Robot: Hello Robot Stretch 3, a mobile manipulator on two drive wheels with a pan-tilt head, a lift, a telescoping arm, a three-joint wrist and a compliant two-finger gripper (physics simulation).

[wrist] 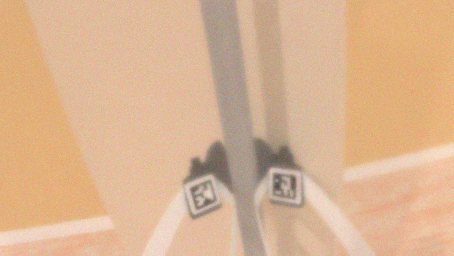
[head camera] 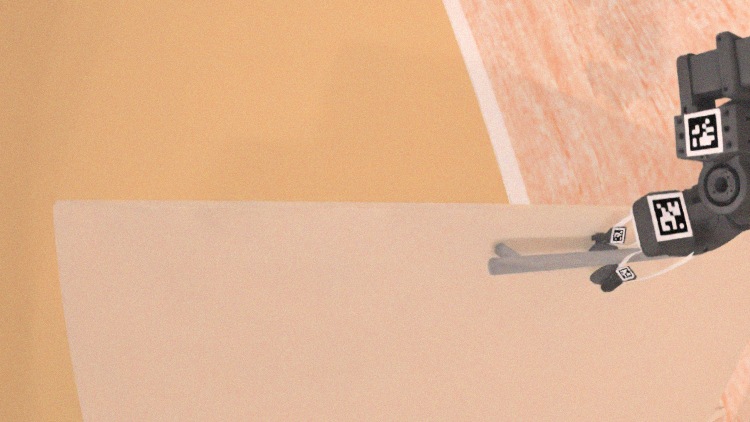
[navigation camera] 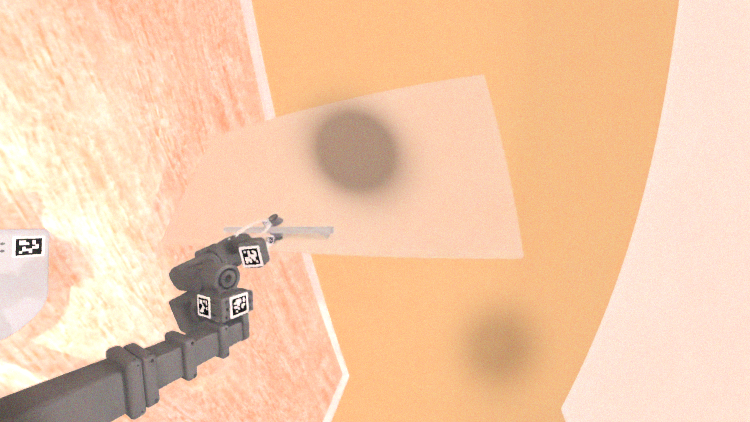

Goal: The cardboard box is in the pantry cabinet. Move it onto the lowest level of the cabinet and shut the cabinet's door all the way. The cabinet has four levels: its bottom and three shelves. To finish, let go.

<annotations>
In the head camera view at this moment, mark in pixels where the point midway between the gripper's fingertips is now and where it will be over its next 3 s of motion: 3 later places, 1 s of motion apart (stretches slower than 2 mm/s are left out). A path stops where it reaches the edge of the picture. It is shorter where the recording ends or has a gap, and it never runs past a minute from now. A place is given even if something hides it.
My gripper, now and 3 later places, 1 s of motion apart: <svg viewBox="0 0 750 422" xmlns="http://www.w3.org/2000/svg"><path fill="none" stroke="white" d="M594 267L596 253L616 196L643 194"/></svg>
</annotations>
